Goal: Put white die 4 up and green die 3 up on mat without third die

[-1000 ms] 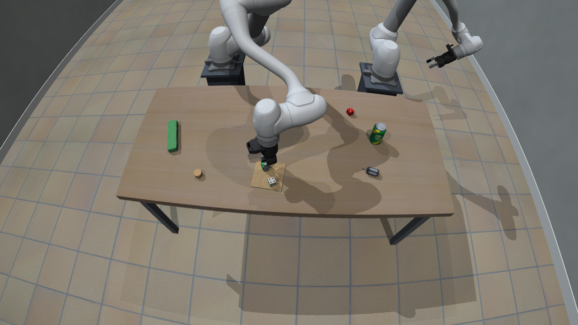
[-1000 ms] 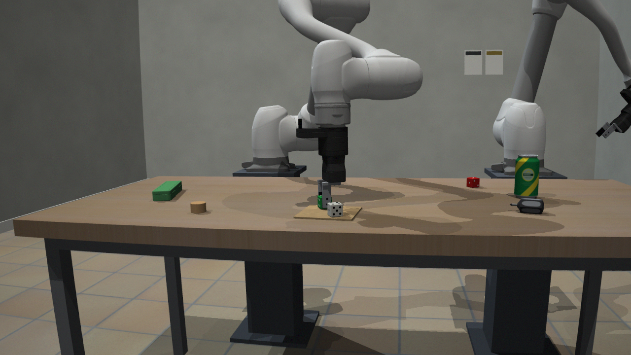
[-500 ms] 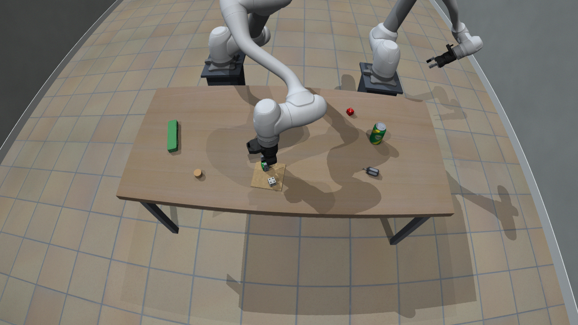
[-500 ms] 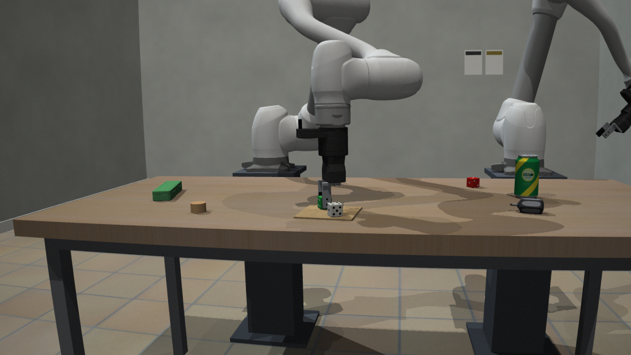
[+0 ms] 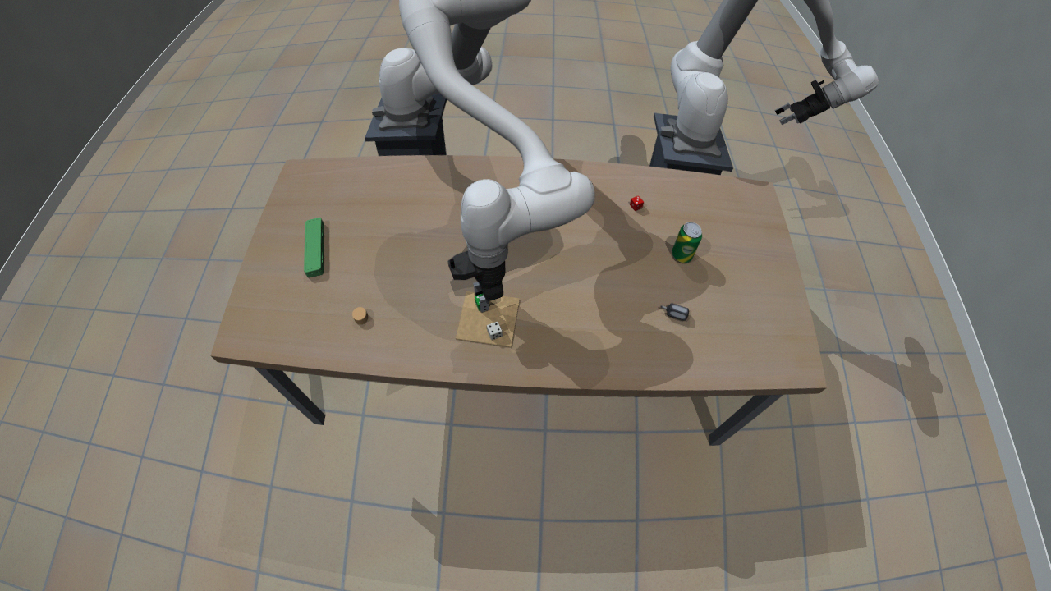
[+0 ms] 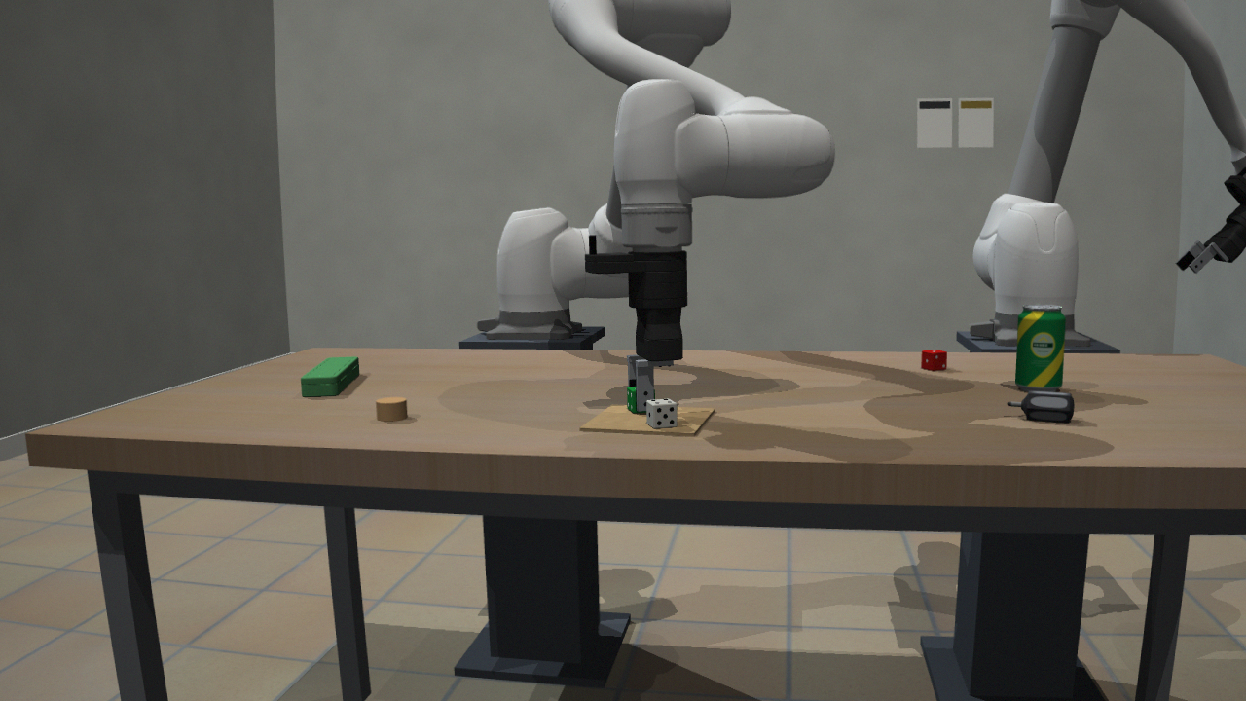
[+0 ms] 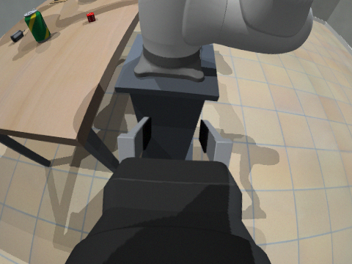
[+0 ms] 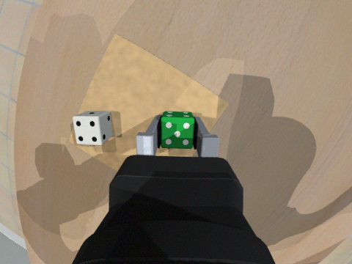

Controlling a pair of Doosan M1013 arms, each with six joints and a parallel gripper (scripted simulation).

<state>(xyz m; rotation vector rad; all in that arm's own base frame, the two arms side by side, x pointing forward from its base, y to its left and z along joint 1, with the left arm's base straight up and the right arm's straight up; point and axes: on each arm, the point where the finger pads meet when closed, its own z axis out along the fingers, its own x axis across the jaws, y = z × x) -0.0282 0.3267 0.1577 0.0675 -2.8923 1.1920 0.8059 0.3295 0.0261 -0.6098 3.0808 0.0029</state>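
Right now the green die is 1 cm below my right hand. Also, from my right hand: tan mat: 4 cm ahead, 2 cm to the left, 2 cm below; then wooden disc: 7 cm ahead, 32 cm to the right, 1 cm below; then white die: 8 cm ahead, 4 cm to the left, 1 cm below.
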